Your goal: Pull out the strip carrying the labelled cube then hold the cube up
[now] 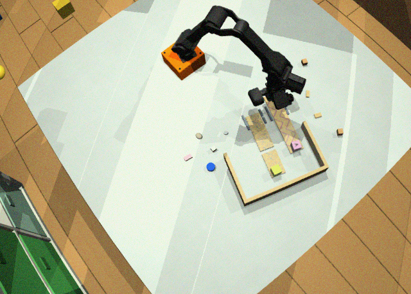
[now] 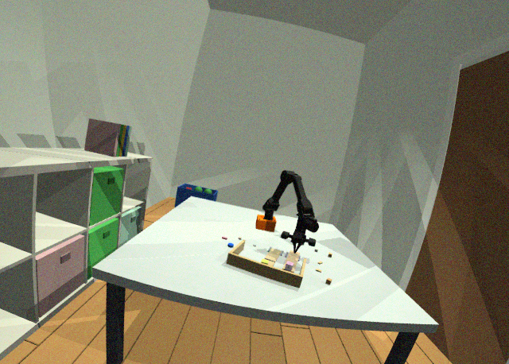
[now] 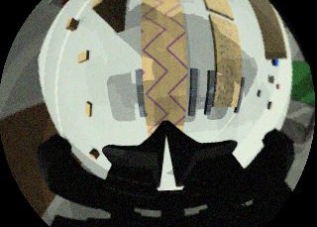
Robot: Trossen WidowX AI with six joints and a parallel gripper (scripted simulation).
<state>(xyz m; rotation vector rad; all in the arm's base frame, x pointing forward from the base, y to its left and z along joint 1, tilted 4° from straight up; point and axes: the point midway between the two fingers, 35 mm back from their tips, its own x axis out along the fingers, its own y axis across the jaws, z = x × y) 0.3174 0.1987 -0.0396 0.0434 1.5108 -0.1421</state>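
My gripper tip is now 9 cm short of the zigzag strip and 1 cm to the left of it. Also, from my gripper tip: labelled pink cube: 20 cm ahead, 3 cm to the right, 2 cm above; pebble: 1 cm behind, 31 cm to the right; blue disc: 11 cm ahead, 33 cm to the right.
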